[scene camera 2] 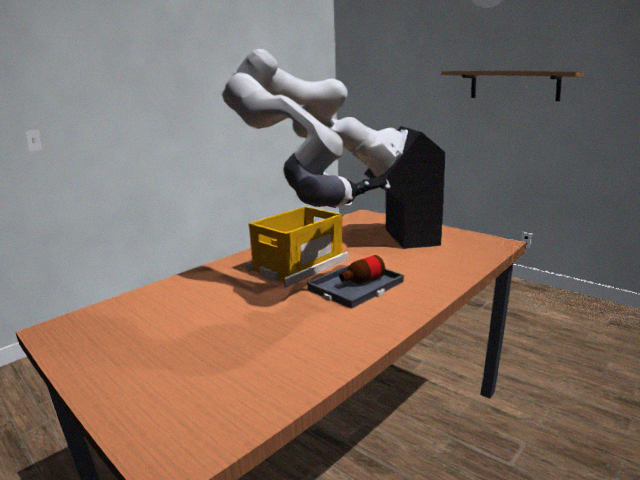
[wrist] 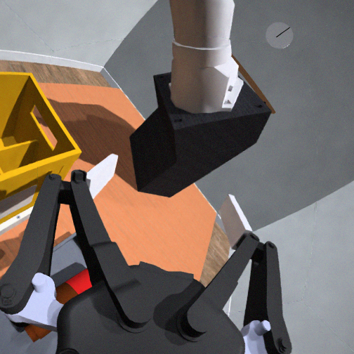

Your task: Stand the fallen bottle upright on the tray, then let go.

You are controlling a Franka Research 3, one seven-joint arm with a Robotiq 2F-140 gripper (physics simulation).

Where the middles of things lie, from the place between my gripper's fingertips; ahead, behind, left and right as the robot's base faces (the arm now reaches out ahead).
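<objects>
From my hand: brown bottle [scene camera 2: 363,270], 120 mm ahead, 40 mm to the left, 230 mm below; dark grey tray [scene camera 2: 348,293], 150 mm ahead, 30 mm to the left, 260 mm below; yellow crate [scene camera 2: 287,243], 90 mm ahead, 240 mm to the right, 180 mm below.
</objects>
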